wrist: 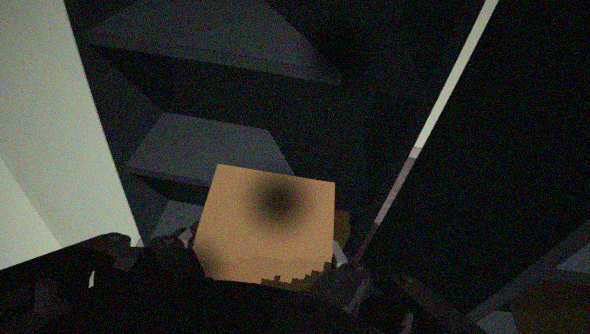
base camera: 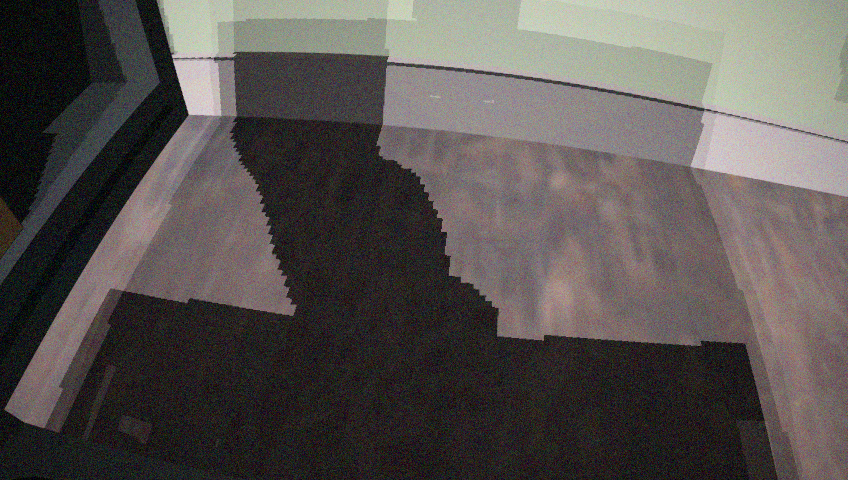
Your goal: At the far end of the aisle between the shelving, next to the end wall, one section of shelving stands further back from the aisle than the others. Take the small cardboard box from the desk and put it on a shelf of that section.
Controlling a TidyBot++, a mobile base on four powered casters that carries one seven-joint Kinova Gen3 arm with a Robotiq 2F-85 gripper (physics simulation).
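Places are measured from the arm's base along level axes (x down, y ahead, z right), in metres.
Pixels of known places: gripper, fingertip midpoint: (wrist: 264,248).
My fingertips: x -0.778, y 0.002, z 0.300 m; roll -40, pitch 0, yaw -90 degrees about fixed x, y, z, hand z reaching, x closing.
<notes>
For each thing: its top centre in the pictures, then the offset to it from my fingertips. "*": a spot on its surface instead. Level surfaces: height alone.
- small cardboard box, top centre: (wrist: 264,241) dx -0.035, dy +0.000, dz -0.018 m
- dark shelving section, surface spot: (wrist: 215,50) * dx +0.184, dy +0.190, dz +0.616 m
- middle board, surface height: dx +0.641 m
- floor, surface height: dx +1.174 m
My gripper (wrist: 264,248) is shut on the small cardboard box (wrist: 270,225), which sits between its fingers at the lower middle of the wrist view. Beyond the box, a dark shelving section (wrist: 215,50) stands beside the pale end wall (wrist: 65,125). Its grey shelf boards show at several heights; the held box overlaps a middle board (wrist: 210,145) in the picture, and their distance apart is unclear. In the base view, dark shelving (base camera: 133,113) runs along the left, next to the end wall (base camera: 476,35). These frames do not clearly show how far back it stands. The desk does not show.
A narrow pale strip shows between dark shelving parts in the wrist view. A brown box (wrist: 555,307) is at the lower right, and part of another (wrist: 342,227) shows behind the held box. Part of a brown box (base camera: 8,228) shows at the base view's left edge. Shadows cross the floor (base camera: 583,249).
</notes>
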